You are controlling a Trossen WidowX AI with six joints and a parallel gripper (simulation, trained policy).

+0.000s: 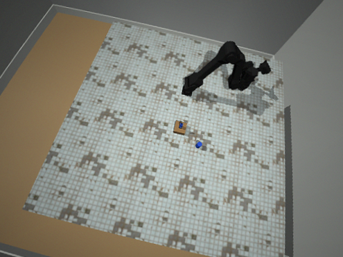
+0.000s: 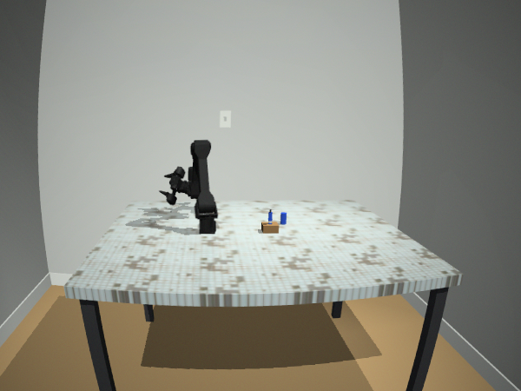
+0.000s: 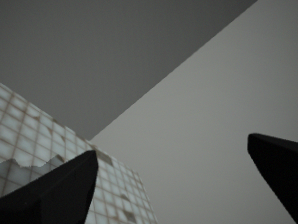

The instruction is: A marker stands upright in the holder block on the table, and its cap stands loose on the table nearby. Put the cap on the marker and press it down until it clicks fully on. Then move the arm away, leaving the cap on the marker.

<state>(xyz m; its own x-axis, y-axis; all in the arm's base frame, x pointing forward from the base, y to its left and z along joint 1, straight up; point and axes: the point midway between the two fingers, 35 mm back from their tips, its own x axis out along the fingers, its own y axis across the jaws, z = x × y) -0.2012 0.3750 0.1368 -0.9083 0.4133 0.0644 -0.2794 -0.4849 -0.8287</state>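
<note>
My gripper tip is now 570 mm short of the blue cap, 260 mm to the left of it and 110 mm above it. From my gripper tip the other things lie so: holder block: 490 mm ahead, 380 mm to the right, 120 mm below.
</note>
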